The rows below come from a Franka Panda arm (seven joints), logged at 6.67 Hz.
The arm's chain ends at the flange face. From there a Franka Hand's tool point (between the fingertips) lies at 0.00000 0.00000 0.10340 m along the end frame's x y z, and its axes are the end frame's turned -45 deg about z.
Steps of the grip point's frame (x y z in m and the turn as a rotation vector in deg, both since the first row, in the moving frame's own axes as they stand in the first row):
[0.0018 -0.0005 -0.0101 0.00 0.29 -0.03]
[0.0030 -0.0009 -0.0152 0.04 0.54 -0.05]
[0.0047 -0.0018 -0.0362 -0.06 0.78 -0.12]
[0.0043 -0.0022 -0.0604 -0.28 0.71 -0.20]
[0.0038 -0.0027 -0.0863 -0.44 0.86 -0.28]
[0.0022 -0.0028 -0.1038 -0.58 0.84 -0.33]
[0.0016 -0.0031 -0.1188 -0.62 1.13 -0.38]
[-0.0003 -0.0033 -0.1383 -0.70 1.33 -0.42]
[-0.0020 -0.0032 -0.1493 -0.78 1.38 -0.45]
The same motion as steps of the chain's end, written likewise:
[0.0005 -0.0013 -0.0101 0.21 0.21 -0.03]
[0.0008 -0.0020 -0.0152 0.41 0.35 -0.05]
[0.0010 -0.0037 -0.0362 0.51 0.59 -0.12]
[0.0002 -0.0040 -0.0604 0.30 0.70 -0.20]
[-0.0009 -0.0041 -0.0863 0.30 0.92 -0.28]
[-0.0022 -0.0032 -0.1038 0.18 1.00 -0.33]
[-0.0033 -0.0027 -0.1188 0.36 1.24 -0.38]
[-0.0051 -0.0013 -0.1383 0.45 1.44 -0.42]
[-0.0064 -0.0001 -0.1493 0.42 1.53 -0.45]

